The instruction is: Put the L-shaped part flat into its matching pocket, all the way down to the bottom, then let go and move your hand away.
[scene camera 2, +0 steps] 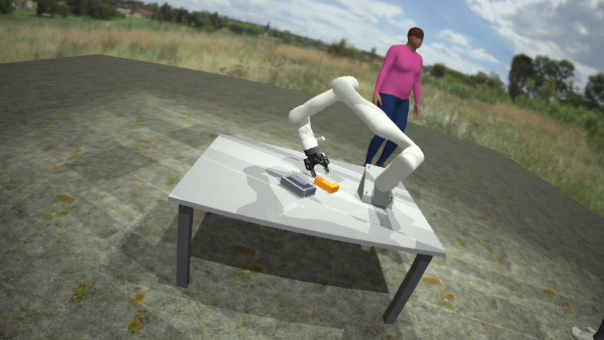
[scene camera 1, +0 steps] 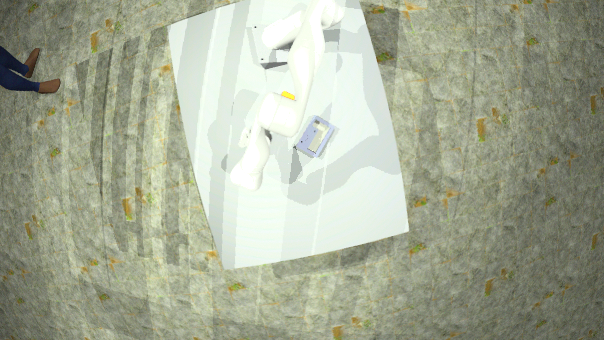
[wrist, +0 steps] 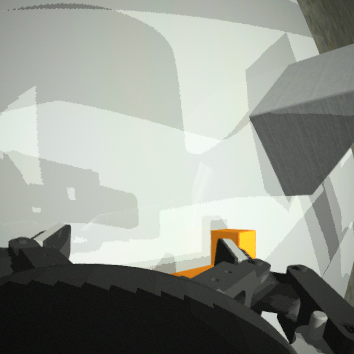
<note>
An orange L-shaped part (wrist: 244, 238) rests on the table. Also in view: my gripper (wrist: 142, 248) and a grey pocket block (scene camera 1: 315, 136).
</note>
